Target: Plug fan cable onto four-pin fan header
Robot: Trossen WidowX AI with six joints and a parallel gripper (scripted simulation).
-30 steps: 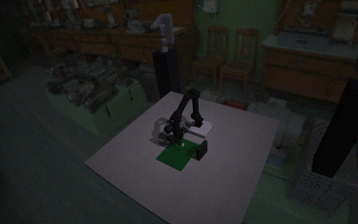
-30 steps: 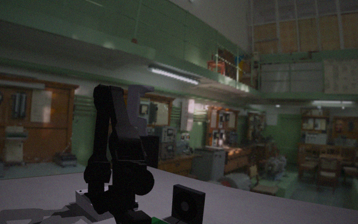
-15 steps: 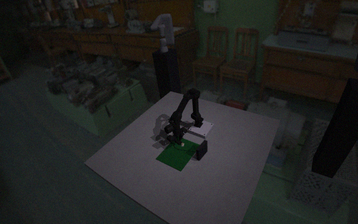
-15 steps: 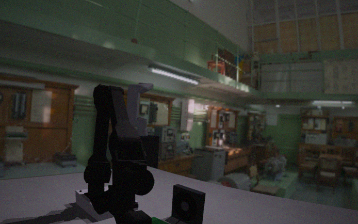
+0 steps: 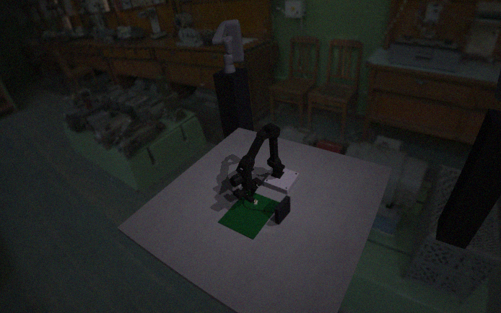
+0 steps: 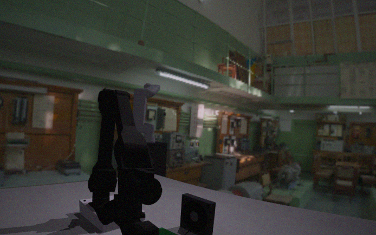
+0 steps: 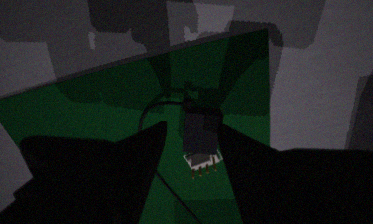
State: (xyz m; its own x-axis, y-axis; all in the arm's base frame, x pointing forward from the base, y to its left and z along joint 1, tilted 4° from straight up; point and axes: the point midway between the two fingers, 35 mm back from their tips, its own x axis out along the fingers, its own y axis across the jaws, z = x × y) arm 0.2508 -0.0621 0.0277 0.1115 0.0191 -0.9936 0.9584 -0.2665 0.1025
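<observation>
My gripper tip is now 1 cm to the right of the dark plug, 1 cm past it and 1 cm above it. The rest, counted from my gripper tip: black fan 24 cm to the left, 4 cm above, 2 cm ahead; then green board 8 cm ahead, 6 cm to the left, 4 cm below.
</observation>
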